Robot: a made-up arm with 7 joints.
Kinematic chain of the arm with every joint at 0, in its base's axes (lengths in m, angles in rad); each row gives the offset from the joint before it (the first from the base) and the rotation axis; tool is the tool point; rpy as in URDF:
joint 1: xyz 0 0 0.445 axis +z
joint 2: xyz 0 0 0 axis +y
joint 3: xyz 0 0 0.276 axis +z
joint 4: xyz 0.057 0 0 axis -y
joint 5: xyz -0.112 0 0.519 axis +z
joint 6: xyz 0 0 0 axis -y
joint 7: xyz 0.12 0 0 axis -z
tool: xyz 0 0 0 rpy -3.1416 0 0
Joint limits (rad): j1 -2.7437..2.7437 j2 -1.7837..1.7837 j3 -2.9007..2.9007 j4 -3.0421..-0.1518 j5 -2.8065..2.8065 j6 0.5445..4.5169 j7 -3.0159..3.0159
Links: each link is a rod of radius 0.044 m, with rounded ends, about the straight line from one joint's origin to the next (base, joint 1, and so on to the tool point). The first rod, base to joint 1, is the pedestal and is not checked.
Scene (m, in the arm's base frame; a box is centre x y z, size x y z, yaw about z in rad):
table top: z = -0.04
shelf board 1: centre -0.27 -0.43 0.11 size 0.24 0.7 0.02 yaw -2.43
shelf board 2: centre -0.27 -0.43 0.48 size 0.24 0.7 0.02 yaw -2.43
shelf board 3: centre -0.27 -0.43 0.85 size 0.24 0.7 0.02 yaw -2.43
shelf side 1: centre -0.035 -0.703 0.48 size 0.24 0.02 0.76 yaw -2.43
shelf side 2: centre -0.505 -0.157 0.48 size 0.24 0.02 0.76 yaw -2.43
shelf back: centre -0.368 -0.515 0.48 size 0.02 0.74 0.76 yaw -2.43
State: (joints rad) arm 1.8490 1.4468 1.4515 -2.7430 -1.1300 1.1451 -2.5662
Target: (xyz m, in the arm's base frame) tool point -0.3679 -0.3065 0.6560
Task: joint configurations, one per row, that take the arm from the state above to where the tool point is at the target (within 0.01 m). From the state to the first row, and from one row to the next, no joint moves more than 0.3 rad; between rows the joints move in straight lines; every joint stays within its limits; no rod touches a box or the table.
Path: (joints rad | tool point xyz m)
1: 2.0839 1.2693 1.4596 -2.8630 -1.1164 1.3568 -2.7910 | -0.1468 -0.4001 0.2970
2: 2.3188 1.0918 1.4676 -2.9829 -1.1028 1.5686 -3.0159 | -0.0009 -0.3916 0.2648
3: 2.4250 1.2370 1.6547 -2.9977 -1.0132 1.4266 -2.7572 | 0.0795 -0.4016 0.3395
4: 2.5312 1.3822 1.8417 -3.0125 -0.9235 1.2846 -2.4985 | 0.1491 -0.3829 0.4158
5: 2.6375 1.5273 2.0287 -3.0273 -0.8339 1.1426 -2.2399 | 0.2015 -0.3414 0.4885
6: 2.7437 1.6725 2.2158 -3.0421 -0.7443 1.0007 -1.9812 | 0.2331 -0.2849 0.5533
7: 2.4522 1.6763 2.1557 -2.8869 -0.8704 1.0994 -2.1762 | 0.0601 -0.3917 0.6019
8: 2.1607 1.6802 2.0956 -2.7317 -0.9965 1.1982 -2.3712 | -0.1574 -0.4037 0.6365
9: 1.8692 1.6840 2.0355 -2.5765 -1.1226 1.2970 -2.5662 | -0.3679 -0.3065 0.6560

